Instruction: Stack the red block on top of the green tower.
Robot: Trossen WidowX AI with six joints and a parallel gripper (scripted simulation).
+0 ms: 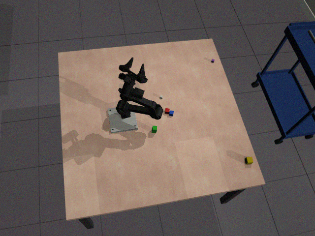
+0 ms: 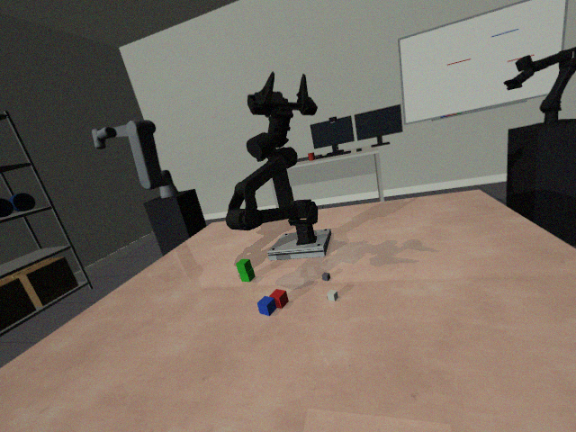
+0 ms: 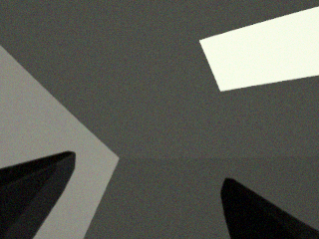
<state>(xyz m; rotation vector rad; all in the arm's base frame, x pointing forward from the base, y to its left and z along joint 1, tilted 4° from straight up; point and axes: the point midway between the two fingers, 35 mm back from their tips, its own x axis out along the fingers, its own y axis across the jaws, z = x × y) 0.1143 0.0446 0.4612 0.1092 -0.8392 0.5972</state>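
Right now my gripper tip is 510 mm above the red block, 210 mm short of it and 100 mm to the left of it. Round my gripper tip: purple cube (720 mm ahead, 510 mm below, 270 mm to the left); small dark cube (520 mm below, 110 mm ahead, 10 mm to the left); blue cube (510 mm below, 230 mm ahead, 120 mm to the right).
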